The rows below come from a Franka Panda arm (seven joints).
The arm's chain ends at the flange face. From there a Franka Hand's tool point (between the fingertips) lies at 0.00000 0.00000 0.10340 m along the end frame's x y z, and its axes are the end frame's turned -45 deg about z.
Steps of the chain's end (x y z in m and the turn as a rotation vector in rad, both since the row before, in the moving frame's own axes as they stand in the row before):
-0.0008 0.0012 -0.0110 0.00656 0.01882 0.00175
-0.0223 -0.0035 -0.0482 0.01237 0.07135 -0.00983
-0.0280 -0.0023 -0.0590 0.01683 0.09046 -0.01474
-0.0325 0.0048 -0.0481 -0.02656 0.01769 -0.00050
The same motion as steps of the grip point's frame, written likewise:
0.0004 0.0012 -0.0110 -0.00867 0.01795 0.00175
-0.0072 -0.0140 -0.0485 -0.04171 0.05920 -0.00983
-0.0103 -0.0161 -0.0594 -0.05206 0.07587 -0.01474
-0.0270 -0.0164 -0.0482 -0.03129 -0.00627 -0.00050

